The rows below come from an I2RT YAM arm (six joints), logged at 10 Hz.
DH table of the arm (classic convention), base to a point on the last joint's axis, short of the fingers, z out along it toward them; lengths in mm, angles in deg. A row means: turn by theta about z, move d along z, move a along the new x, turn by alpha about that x. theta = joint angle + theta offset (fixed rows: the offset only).
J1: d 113.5; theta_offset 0; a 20; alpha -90
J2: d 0; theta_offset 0; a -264; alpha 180
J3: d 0; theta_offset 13.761; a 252.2; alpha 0
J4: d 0; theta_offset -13.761; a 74; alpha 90
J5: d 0; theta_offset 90; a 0; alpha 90
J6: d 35.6; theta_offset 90; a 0; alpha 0
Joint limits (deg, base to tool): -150..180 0..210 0..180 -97..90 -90..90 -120..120
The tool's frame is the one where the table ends.
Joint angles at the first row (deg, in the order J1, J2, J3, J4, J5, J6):
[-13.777, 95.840, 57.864, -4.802, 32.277, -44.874]
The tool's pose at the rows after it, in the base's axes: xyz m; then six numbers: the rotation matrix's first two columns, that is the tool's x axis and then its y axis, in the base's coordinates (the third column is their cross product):
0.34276 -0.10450 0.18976 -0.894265 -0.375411 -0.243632 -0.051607 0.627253 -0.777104
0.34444 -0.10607 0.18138 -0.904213 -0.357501 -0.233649 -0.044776 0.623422 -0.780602
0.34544 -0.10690 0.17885 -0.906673 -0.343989 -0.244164 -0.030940 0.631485 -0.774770
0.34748 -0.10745 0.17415 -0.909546 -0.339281 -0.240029 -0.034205 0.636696 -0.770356
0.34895 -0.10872 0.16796 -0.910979 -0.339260 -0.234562 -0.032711 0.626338 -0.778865
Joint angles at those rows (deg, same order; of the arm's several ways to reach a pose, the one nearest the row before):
[-13.784, 98.282, 57.996, -4.029, 33.834, -44.063]
[-13.870, 99.753, 57.758, -3.038, 34.979, -43.483]
[-13.962, 100.307, 57.881, -2.933, 34.951, -42.390]
[-13.974, 101.329, 58.147, -2.883, 34.887, -42.000]
[-14.061, 102.390, 57.653, -0.877, 35.516, -42.551]

